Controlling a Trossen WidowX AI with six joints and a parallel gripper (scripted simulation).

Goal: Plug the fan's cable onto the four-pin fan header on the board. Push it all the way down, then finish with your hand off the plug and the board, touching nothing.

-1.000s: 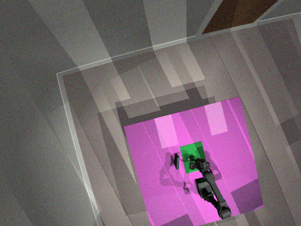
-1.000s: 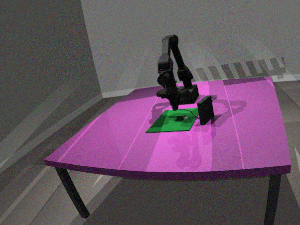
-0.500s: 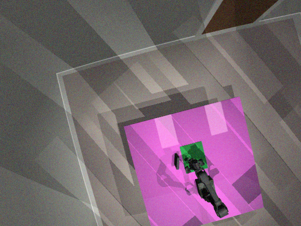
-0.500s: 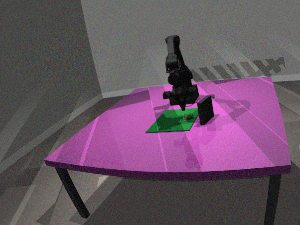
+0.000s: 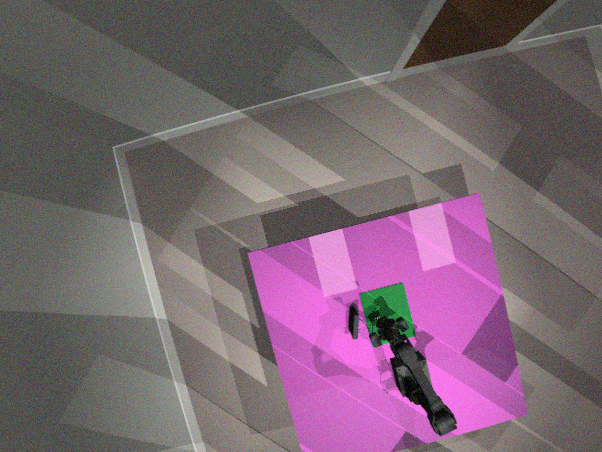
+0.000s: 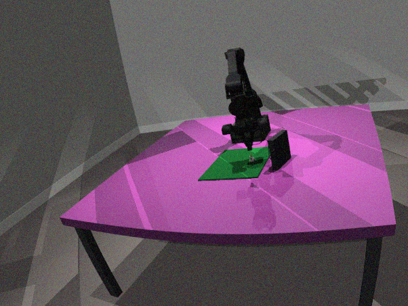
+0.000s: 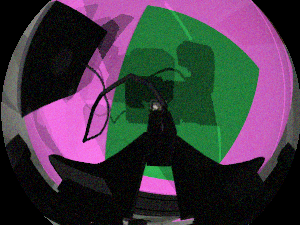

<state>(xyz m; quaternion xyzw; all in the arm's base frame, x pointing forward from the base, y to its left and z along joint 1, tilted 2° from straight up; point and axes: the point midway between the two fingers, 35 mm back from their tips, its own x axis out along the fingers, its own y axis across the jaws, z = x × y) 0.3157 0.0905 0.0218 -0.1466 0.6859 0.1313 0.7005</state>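
The fan header lies 60 mm below my gripper tip. The rest, counted from my gripper tip: black fan: 30 mm ahead, 130 mm to the left, 10 mm below; then green board: 20 mm ahead, 50 mm to the right, 80 mm below; then dark plug: 10 mm ahead, 10 mm above.
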